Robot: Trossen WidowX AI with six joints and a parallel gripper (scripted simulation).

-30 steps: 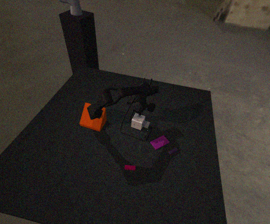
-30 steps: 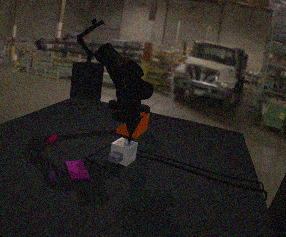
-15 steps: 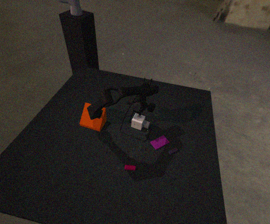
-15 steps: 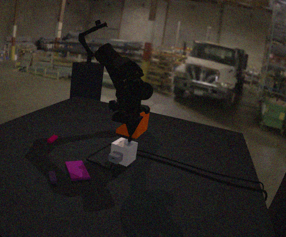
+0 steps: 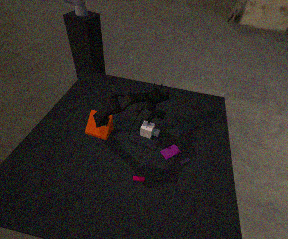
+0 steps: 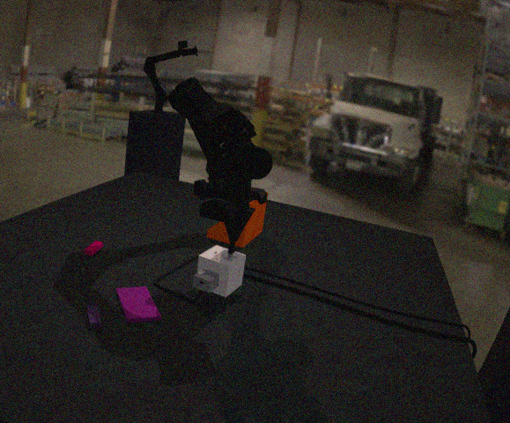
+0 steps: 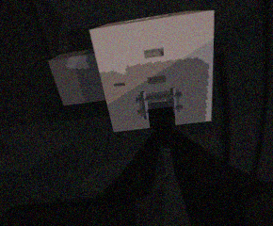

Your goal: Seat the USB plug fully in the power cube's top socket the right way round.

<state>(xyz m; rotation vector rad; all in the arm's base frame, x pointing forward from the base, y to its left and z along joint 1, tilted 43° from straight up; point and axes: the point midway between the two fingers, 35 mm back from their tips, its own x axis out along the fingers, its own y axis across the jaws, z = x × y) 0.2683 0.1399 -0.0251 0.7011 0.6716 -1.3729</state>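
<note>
The dark USB plug lies 2 cm below my gripper tip. Also, from my gripper tip: magenta flat card (20 cm ahead, 11 cm below, 10 cm to the right); then pink piece (35 cm to the right, 11 cm below, 9 cm ahead).
</note>
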